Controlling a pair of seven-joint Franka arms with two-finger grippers.
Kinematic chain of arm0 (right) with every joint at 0, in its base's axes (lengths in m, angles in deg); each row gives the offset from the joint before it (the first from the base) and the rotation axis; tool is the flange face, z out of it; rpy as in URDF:
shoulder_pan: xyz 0 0 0.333 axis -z
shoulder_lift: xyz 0 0 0 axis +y
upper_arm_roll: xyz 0 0 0.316 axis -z
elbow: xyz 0.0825 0 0 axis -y
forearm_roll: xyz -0.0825 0 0.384 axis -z
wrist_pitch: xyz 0 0 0 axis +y
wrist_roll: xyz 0.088 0 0 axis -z
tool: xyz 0 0 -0.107 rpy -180 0 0
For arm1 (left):
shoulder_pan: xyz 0 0 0.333 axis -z
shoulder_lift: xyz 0 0 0 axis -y
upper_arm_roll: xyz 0 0 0.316 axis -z
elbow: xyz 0.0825 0 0 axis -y
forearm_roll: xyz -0.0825 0 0.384 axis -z
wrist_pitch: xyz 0 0 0 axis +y
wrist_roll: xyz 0.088 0 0 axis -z
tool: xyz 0 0 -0.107 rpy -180 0 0
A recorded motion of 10 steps. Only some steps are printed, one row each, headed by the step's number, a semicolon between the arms.
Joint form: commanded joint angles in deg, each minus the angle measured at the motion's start. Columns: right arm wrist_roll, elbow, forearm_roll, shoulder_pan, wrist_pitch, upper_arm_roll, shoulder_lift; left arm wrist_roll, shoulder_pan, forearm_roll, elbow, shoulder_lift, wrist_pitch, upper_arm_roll.
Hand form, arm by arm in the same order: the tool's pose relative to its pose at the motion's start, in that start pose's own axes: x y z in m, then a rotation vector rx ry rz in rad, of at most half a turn. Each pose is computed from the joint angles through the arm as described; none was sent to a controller.
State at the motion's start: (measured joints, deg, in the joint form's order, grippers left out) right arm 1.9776 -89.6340 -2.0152 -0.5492 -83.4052 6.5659 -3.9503; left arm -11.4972 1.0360 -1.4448 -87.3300 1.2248 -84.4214 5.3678
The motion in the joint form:
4: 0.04 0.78 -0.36 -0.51 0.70 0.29 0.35; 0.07 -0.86 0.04 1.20 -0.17 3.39 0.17
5: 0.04 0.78 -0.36 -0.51 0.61 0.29 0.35; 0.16 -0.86 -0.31 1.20 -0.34 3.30 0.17
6: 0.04 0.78 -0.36 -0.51 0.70 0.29 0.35; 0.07 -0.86 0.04 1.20 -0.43 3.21 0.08
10: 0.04 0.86 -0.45 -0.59 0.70 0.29 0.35; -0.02 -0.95 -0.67 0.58 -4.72 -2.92 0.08
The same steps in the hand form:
4: 0.0004 -0.0030 -0.0020 0.0055 -0.0051 -0.0041; -0.0044 -0.0076 -0.0028 0.0067 -0.0410 -0.0111
5: 0.0006 -0.0030 -0.0021 0.0055 -0.0035 -0.0041; -0.0031 -0.0082 -0.0014 0.0126 -0.0412 -0.0103
6: 0.0004 -0.0030 -0.0020 0.0055 -0.0051 -0.0041; -0.0024 -0.0082 -0.0007 0.0065 -0.0425 -0.0126
10: 0.0003 -0.0039 -0.0026 0.0070 -0.0038 -0.0058; 0.0328 -0.0047 0.0358 0.0076 -0.0202 -0.0140

